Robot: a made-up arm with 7 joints.
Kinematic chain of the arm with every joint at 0, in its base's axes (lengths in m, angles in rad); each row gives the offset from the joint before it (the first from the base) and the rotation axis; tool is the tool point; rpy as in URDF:
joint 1: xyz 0.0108 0.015 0.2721 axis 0 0.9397 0.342
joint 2: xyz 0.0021 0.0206 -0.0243 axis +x
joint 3: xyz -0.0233 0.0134 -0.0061 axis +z
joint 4: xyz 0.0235 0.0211 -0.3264 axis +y
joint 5: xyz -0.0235 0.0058 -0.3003 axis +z
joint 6: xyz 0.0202 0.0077 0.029 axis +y
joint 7: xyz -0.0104 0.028 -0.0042 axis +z
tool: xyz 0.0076 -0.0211 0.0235 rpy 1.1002 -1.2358 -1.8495
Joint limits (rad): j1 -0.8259..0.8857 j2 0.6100..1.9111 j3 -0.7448..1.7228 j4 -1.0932..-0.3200 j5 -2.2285..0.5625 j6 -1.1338..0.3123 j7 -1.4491..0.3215
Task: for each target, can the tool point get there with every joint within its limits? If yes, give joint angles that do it. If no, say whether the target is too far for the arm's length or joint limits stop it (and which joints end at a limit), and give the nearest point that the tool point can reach.
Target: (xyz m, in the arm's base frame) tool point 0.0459 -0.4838 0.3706
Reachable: no: joint limits stop it (at a limit: joint 1, joint 2, joint 3, joint 4, joint 6, joint 7) | nearest point 0.4940 0.0705 0.0773 | short by 0.771 m
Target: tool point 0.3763 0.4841 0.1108
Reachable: yes | joints -0.5471 0.9144 0.1938 -0.6289 -1.4470 -0.8685 -1.0653
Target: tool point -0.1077 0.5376 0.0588
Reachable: yes | joints 0.7118 1.0114 0.3786 -0.8196 -1.4517 -0.2225 -0.6053
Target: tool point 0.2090 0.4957 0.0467
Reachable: yes | joints 0.0739 1.1515 -0.1967 -0.9932 -0.9608 -0.5582 -1.1998
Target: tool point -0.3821 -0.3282 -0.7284
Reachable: no: too far | nearest point -0.2293 0.1606 -0.2100 | short by 0.729 m
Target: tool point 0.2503 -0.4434 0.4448
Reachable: no: joint limits stop it (at a limit: joint 1, joint 2, joint 3, joint 4, joint 6, joint 7) | nearest point 0.4957 0.0728 0.0829 | short by 0.677 m
